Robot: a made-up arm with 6 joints.
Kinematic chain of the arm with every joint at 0, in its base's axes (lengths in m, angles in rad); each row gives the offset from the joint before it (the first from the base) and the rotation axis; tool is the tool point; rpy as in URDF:
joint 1: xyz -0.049 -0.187 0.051 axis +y
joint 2: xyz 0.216 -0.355 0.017 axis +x
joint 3: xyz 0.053 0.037 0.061 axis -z
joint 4: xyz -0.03 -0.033 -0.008 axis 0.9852 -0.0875 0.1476
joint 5: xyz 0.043 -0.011 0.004 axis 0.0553 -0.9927 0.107
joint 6: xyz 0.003 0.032 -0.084 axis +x
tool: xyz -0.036 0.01 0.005 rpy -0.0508 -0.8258 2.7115
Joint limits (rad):
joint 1: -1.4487..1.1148
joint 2: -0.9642..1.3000
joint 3: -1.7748..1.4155
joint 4: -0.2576..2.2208
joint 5: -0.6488..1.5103
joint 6: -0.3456..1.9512
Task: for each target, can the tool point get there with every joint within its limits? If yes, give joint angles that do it. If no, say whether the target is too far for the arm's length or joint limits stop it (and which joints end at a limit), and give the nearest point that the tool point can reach.
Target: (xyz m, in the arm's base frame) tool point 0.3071 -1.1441 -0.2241
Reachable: no: too far | nearest point 0.2085 -0.6807 -0.1480 | short by 0.480 m
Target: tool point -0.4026 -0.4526 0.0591
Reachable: no: joint limits stop it (at a limit: joint 1, joint 4, joint 5, joint 6) | nearest point -0.1578 -0.5106 0.2687 | short by 0.327 m
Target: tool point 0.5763 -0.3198 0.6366
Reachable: no: too far | nearest point 0.2178 -0.4543 0.3009 | short by 0.509 m
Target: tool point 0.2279 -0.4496 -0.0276
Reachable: yes | joints 0.7291 -0.1037 -1.3769 1.9600 1.0527 1.5998
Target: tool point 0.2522 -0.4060 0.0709
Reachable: yes | joints 0.1048 -0.6276 -0.8202 1.7082 1.3278 1.4476
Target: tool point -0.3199 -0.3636 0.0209
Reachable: no: joint limits stop it (at a limit: joint 1, joint 4, joint 5, joint 6) | nearest point -0.1351 -0.4744 0.2611 | short by 0.323 m
